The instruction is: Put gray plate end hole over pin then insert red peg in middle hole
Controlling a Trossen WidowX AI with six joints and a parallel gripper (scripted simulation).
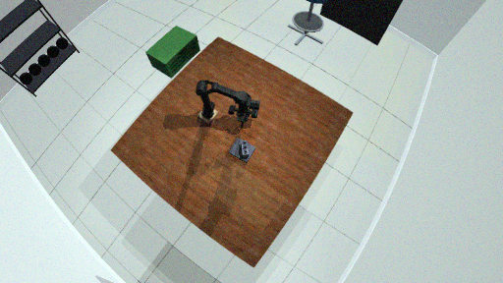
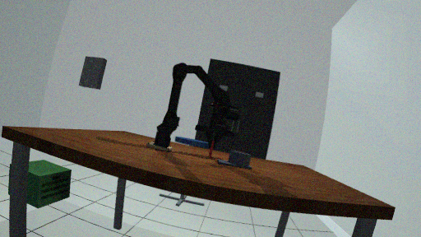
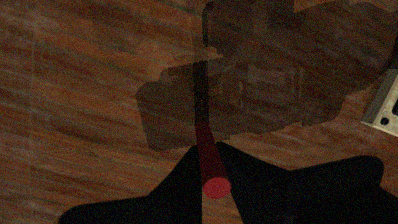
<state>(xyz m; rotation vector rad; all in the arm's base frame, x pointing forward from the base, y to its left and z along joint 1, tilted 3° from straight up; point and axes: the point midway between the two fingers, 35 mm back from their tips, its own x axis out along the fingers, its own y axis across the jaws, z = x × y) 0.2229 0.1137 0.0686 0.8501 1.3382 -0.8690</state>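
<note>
My gripper tip is now 140 mm short of the gray plate and 180 mm to the left of it. Round my gripper tip: gray base (120 mm ahead, 170 mm to the right, 30 mm below); red peg (right at my gripper tip).
</note>
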